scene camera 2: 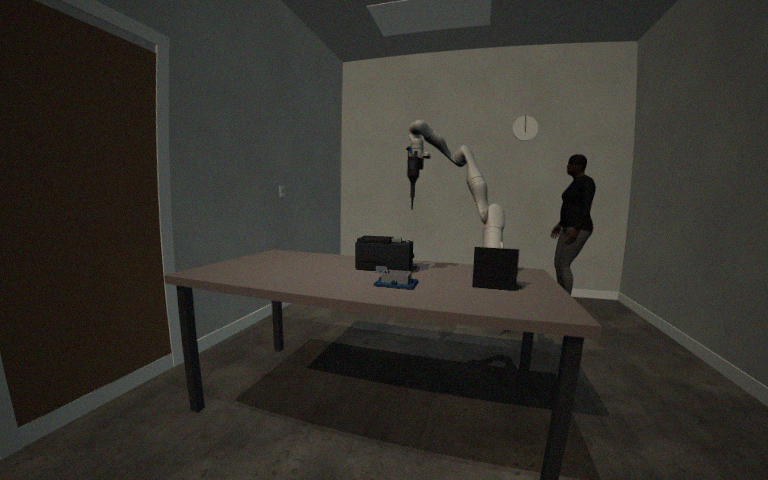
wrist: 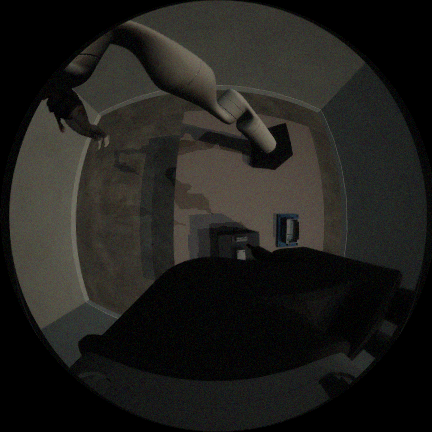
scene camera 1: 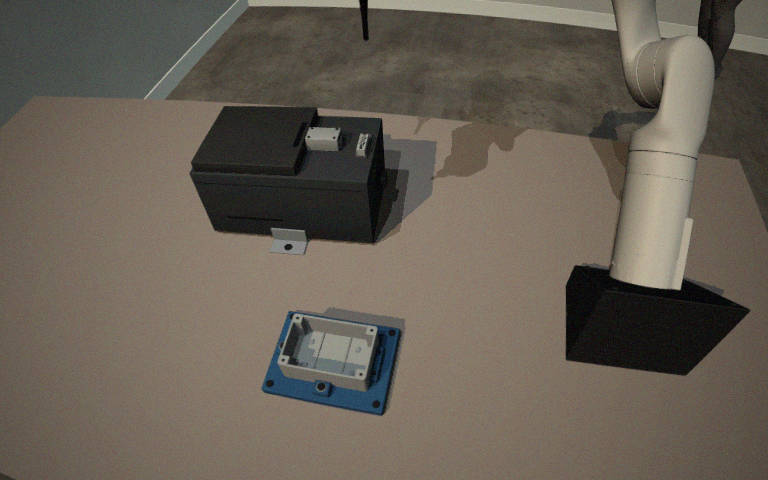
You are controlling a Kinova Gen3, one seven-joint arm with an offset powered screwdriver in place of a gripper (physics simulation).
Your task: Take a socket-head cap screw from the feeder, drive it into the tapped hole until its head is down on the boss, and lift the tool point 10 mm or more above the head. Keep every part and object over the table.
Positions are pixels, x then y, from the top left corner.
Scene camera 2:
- black feeder: 391, 256
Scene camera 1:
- black feeder: 330, 214
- blue plate: 343, 398
